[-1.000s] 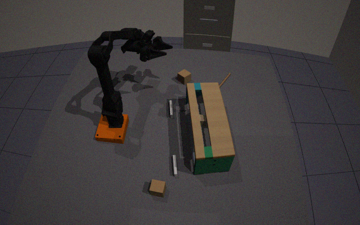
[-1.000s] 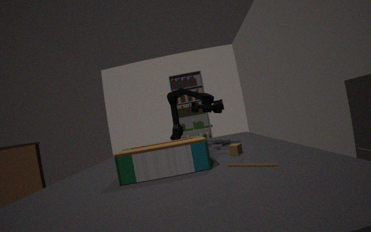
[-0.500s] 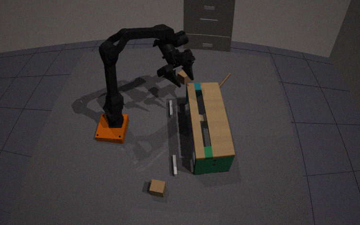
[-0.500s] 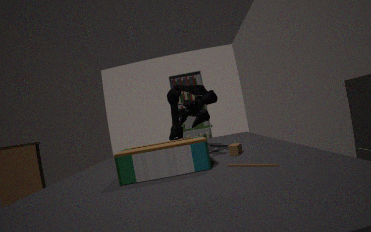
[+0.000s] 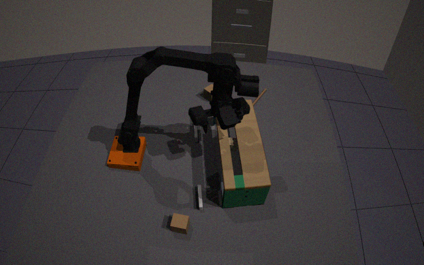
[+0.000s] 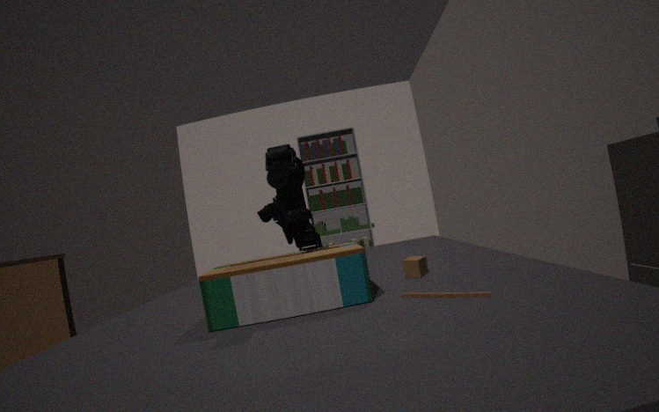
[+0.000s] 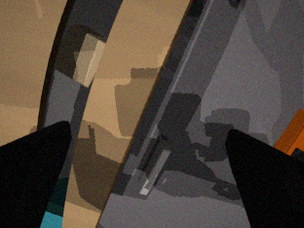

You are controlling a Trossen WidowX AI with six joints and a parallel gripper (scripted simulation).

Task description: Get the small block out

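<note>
Now: the box 4 cm ahead of my gripper tip, 3 cm to the right of it and 9 cm below it. Also, from my gripper tip: thin wooden stick 19 cm ahead, 32 cm to the left, 14 cm below.
</note>
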